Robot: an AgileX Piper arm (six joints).
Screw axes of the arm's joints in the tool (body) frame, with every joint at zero. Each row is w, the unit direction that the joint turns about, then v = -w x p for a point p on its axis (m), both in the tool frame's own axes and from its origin. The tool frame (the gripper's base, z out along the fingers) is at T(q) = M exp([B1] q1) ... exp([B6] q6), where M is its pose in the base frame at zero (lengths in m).
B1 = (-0.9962, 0, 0.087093, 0.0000, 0.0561, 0.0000)
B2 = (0, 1, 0, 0.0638, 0.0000, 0.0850)
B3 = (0, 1, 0, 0.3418, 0.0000, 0.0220)
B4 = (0, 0, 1, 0.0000, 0.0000, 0.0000)
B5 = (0, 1, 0, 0.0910, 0.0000, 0.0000)
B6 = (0, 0, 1, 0.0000, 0.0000, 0.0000)
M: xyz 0.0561 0.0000 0.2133 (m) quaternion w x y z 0.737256 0 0.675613 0
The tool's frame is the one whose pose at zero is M.
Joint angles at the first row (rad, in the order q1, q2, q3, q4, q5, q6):
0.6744 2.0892 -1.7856 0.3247 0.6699 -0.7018
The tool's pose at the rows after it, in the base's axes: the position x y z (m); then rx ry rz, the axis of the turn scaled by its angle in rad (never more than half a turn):
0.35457, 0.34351, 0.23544, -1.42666, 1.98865, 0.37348
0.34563, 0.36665, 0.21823, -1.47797, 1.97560, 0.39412
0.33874, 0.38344, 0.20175, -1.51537, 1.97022, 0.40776
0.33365, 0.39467, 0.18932, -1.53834, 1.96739, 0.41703
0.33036, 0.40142, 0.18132, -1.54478, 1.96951, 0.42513
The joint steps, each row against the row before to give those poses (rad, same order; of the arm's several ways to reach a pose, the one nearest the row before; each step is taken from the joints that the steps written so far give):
0.0588 0.0580 -0.0453 0.0021 -0.0085 0.0024
0.0461 0.0574 -0.0361 0.0020 -0.0057 0.0016
0.0330 0.0489 -0.0260 0.0022 -0.0079 0.0010
0.0223 0.0351 -0.0168 0.0025 -0.0087 0.0012
0.0136 0.0215 -0.0087 0.0027 -0.0092 0.0059

